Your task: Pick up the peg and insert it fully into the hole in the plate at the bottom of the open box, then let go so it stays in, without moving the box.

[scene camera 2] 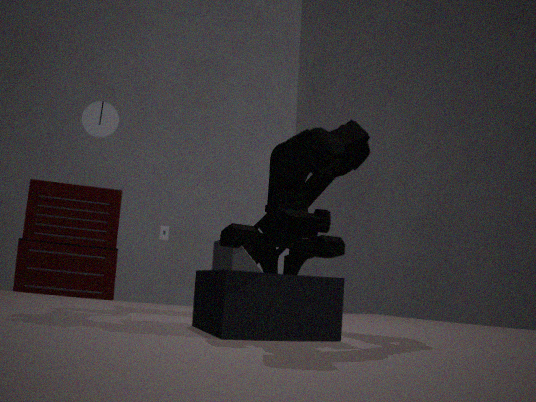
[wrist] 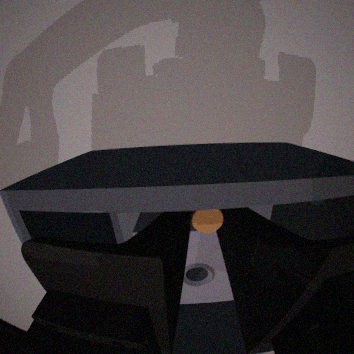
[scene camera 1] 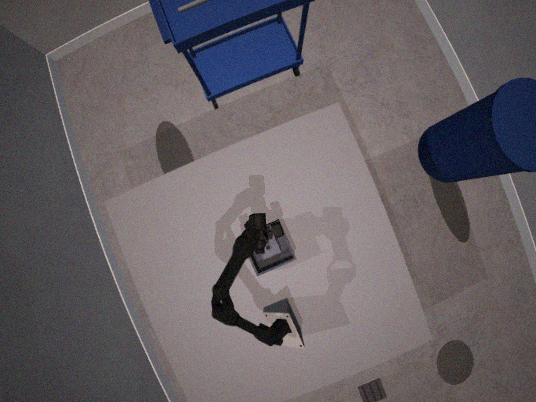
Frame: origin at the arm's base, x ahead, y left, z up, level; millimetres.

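Seen in the pictures: gripper, between the fingertips: [scene camera 2: 279,298] [wrist: 201,198]; arm's base, origin of its link: [scene camera 2: 243,259] [scene camera 1: 284,325].
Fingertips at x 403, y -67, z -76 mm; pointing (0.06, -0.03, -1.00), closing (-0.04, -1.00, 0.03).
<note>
Offsets run from my fingertips to a thing's top centre.
The open dark box {dx -71, dy +1, dz +36 mm} [scene camera 1: 275,267] [scene camera 2: 282,309] [wrist: 200,165] stands on the pale table top. A pale plate {dx -71, dy +1, dz -1 mm} [scene camera 1: 272,253] [wrist: 210,295] with a round dark hole [scene camera 1: 268,247] [wrist: 197,274] shows at its bottom. The peg {dx +2, dy +0, dz +27 mm} [wrist: 207,220] shows its round orange end in the wrist view, between the fingertips near the box's far wall; its body is hidden, so its tilt cannot be told. My gripper [scene camera 2: 281,267] [wrist: 201,198] reaches down into the box, its fingers close together and shut on the peg. In scene camera 2 the box wall hides the fingertips and peg.
The arm's pale base mount [scene camera 1: 294,341] stands beside the box. A blue cart [scene camera 1: 245,60] and a blue barrel [scene camera 1: 470,132] stand on the floor beyond the table. A red cabinet [scene camera 2: 67,240] stands near the wall. The box walls surround the fingers closely.
</note>
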